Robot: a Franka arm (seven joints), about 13 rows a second.
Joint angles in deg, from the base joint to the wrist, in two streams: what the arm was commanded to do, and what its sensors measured. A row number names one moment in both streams.
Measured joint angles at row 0:
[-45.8, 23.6, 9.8, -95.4, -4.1, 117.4, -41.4]
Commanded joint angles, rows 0 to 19:
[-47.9, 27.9, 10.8, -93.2, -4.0, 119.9, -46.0]
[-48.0, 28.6, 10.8, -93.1, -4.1, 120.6, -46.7]
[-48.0, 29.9, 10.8, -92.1, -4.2, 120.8, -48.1]
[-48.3, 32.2, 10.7, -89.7, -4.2, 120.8, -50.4]
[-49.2, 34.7, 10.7, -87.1, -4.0, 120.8, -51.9]
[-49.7, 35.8, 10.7, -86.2, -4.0, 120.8, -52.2]
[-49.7, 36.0, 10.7, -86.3, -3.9, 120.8, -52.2]
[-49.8, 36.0, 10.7, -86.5, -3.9, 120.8, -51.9]
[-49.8, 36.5, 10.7, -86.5, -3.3, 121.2, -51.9]
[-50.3, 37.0, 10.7, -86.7, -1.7, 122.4, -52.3]
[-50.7, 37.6, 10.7, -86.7, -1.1, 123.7, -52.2]
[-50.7, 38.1, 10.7, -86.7, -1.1, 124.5, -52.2]
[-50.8, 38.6, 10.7, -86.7, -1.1, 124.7, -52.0]
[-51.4, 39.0, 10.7, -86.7, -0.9, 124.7, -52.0]
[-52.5, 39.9, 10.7, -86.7, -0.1, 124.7, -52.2]
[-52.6, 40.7, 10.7, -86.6, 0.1, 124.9, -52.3]
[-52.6, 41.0, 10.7, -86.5, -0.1, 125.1, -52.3]
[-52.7, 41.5, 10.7, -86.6, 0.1, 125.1, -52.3]
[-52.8, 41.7, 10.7, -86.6, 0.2, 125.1, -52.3]
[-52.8, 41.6, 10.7, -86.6, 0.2, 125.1, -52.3]
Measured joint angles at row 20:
[-52.0, 40.3, 10.0, -87.8, -0.6, 125.2, -51.1]
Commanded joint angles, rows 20 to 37:
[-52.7, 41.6, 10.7, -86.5, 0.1, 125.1, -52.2]
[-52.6, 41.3, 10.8, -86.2, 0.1, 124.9, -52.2]
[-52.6, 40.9, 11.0, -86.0, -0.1, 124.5, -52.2]
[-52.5, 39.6, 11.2, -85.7, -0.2, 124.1, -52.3]
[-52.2, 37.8, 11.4, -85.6, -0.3, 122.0, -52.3]
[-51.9, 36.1, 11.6, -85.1, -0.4, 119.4, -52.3]
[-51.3, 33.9, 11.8, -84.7, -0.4, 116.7, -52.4]
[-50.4, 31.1, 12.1, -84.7, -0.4, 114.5, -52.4]
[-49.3, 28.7, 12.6, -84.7, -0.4, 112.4, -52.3]
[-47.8, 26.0, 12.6, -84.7, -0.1, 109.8, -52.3]
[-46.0, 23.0, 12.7, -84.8, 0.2, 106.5, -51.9]
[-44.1, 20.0, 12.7, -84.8, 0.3, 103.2, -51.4]
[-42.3, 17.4, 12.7, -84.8, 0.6, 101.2, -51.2]
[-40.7, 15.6, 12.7, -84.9, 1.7, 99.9, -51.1]
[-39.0, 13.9, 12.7, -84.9, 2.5, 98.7, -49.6]
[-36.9, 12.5, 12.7, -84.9, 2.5, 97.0, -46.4]
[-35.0, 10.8, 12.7, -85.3, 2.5, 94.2, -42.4]
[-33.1, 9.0, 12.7, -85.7, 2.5, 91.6, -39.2]
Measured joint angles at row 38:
[-36.1, 12.7, 13.5, -83.3, 1.8, 94.7, -44.1]
